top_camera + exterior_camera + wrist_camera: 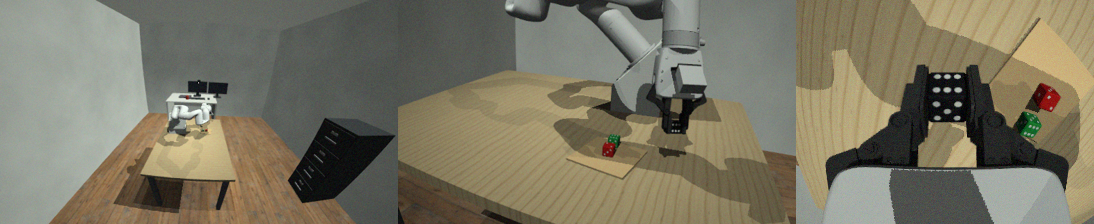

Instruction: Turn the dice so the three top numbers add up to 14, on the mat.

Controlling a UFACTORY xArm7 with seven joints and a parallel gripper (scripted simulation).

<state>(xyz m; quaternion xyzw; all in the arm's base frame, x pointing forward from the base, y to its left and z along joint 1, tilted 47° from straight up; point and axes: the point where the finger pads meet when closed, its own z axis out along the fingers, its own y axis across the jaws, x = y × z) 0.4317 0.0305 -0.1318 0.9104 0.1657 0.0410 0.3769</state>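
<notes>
The black die is 10 mm below my hand. The rest, counted from my hand: red die: 140 mm to the right, 90 mm below, 20 mm behind; green die: 140 mm to the right, 90 mm below, 60 mm behind; tan mat: 140 mm to the right, 110 mm below, 20 mm behind.
</notes>
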